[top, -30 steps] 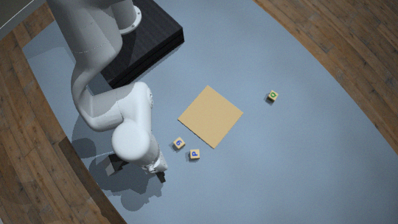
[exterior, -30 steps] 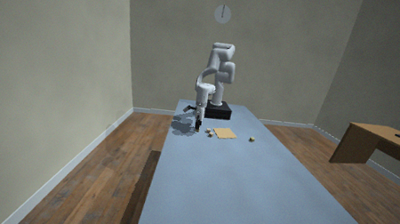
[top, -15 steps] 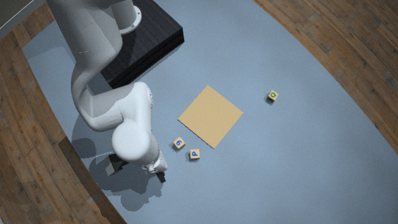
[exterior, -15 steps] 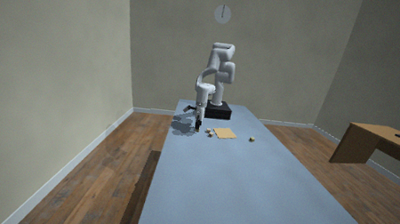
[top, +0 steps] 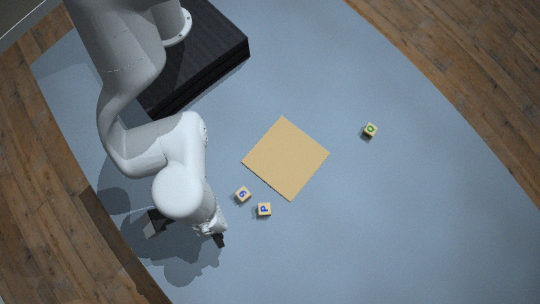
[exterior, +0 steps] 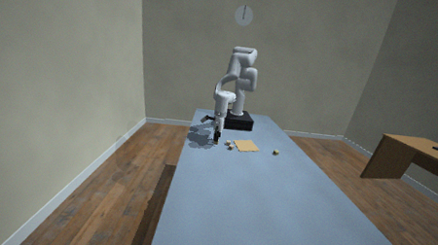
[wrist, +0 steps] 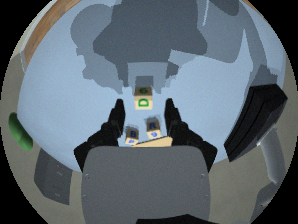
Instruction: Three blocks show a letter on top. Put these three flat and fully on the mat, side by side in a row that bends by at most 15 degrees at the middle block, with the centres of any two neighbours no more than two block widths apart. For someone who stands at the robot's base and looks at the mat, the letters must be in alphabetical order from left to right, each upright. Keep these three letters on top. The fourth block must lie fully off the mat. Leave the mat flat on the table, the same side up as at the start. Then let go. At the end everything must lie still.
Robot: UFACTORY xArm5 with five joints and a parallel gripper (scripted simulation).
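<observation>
The block lies 4 cm below my hand. The rest, counted from my hand: tan mat: 2 cm ahead, 20 cm to the left, 5 cm below.
</observation>
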